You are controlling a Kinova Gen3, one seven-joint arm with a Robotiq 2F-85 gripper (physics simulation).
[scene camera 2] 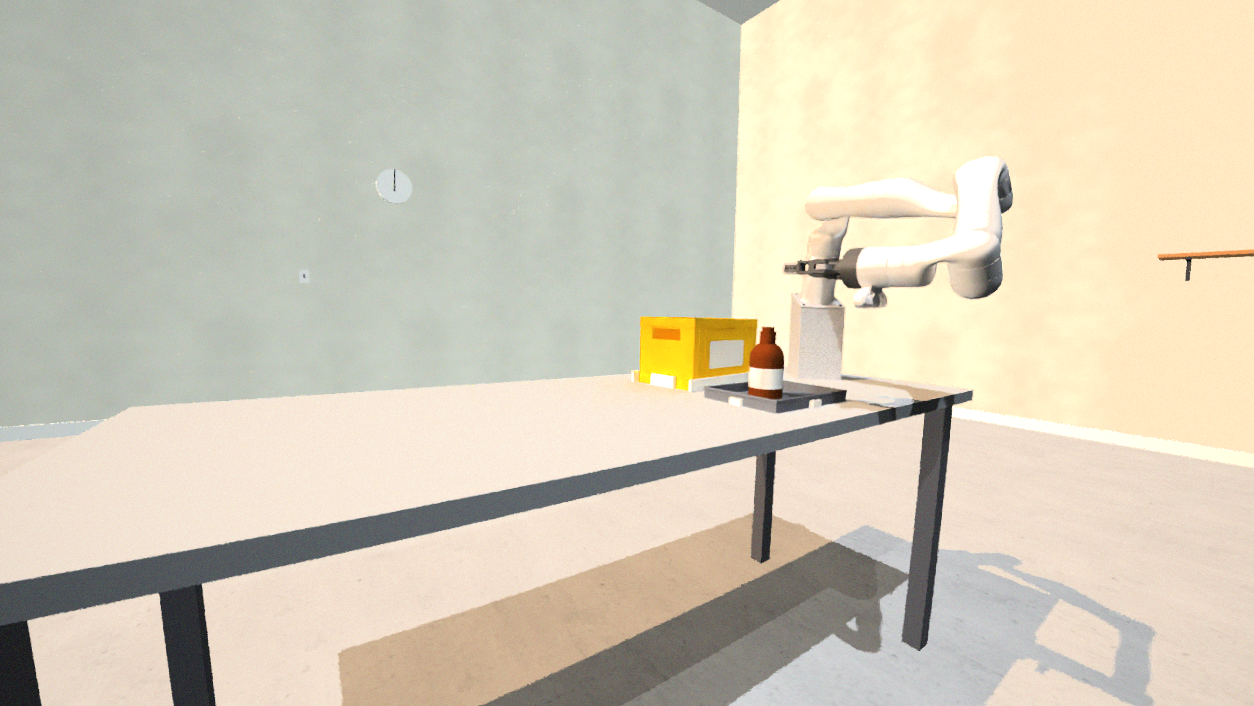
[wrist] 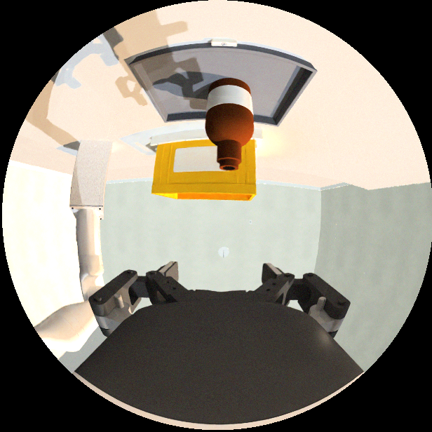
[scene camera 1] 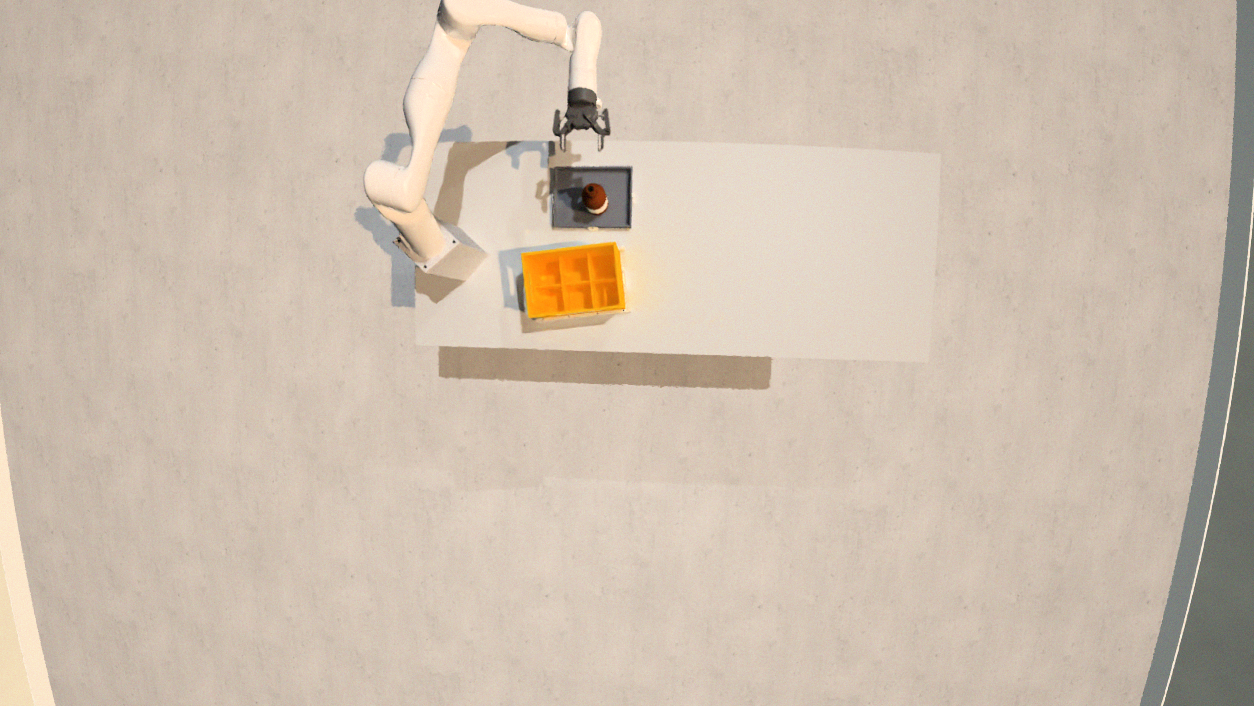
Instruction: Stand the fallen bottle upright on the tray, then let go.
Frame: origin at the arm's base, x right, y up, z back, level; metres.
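Where they show: gripper, fingertip midpoint: [scene camera 2: 797,270] [scene camera 1: 581,150]; arm's base, origin of the base link: [scene camera 2: 816,300] [scene camera 1: 428,242].
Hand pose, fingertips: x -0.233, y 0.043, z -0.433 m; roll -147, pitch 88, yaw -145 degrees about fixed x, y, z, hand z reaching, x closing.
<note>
Things, the pixels of their top centre, and the offset from my fingertips. "*": a spot on its surface instead. Level surfaces: height alone.
- brown bottle with a white label, middle of its top: [scene camera 2: 768,327] [scene camera 1: 590,188] dz -0.009, dx +0.061, dy -0.121 m
- dark grey tray, surface spot: [scene camera 2: 719,396] * dz -0.123, dx +0.090, dy -0.270 m
- yellow crate with six compartments, middle of its top: [scene camera 2: 700,317] [scene camera 1: 571,280] dz +0.036, dx +0.324, dy -0.105 m
- white table, its level: dy -0.281 m
A brown bottle with a white label [scene camera 1: 594,194] [scene camera 2: 766,366] [wrist: 229,122] stands upright on the dark grey tray [scene camera 1: 629,199] [scene camera 2: 719,396] [wrist: 296,95], near its middle. My gripper [scene camera 1: 582,143] [scene camera 2: 787,267] [wrist: 219,272] is open, with nothing between its fingers. It points level, higher than the bottle's top and clear of it, on the far side of the tray in the overhead view. The bottle's base is partly hidden behind the tray's rim in the second scene view.
A yellow crate with six compartments [scene camera 1: 573,314] [scene camera 2: 666,355] [wrist: 245,186] stands beside the tray, apart from the bottle. The arm's base [scene camera 1: 450,254] [scene camera 2: 816,340] [wrist: 91,172] is mounted at one end of the white table [scene camera 1: 789,254] [scene camera 2: 394,456].
</note>
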